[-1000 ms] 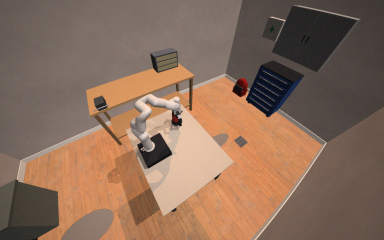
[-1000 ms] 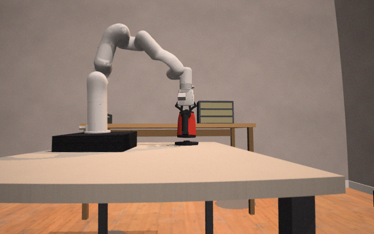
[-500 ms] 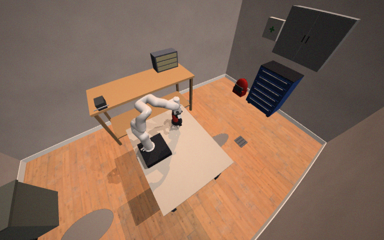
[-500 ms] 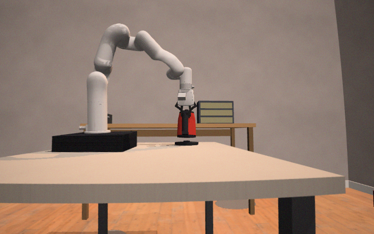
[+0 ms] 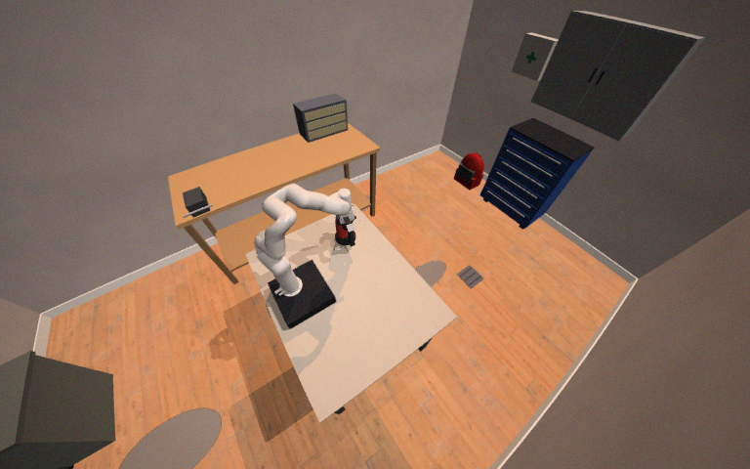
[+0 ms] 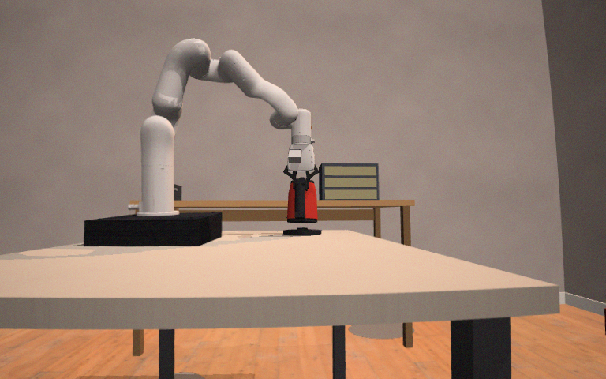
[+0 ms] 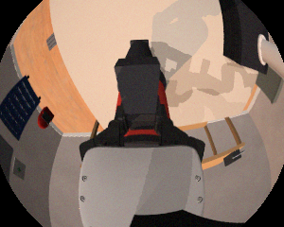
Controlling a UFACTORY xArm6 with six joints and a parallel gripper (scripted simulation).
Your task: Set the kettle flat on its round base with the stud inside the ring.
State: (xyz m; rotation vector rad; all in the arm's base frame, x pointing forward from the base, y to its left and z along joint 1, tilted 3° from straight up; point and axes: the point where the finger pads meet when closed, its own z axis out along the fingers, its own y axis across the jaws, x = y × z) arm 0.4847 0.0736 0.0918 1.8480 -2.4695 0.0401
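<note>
Right now the red kettle is 10 mm ahead of my hand, 30 mm to the left of it and 50 mm below it. The rest, counted from my hand: black round base: 20 mm ahead, 60 mm to the left, 170 mm below.
</note>
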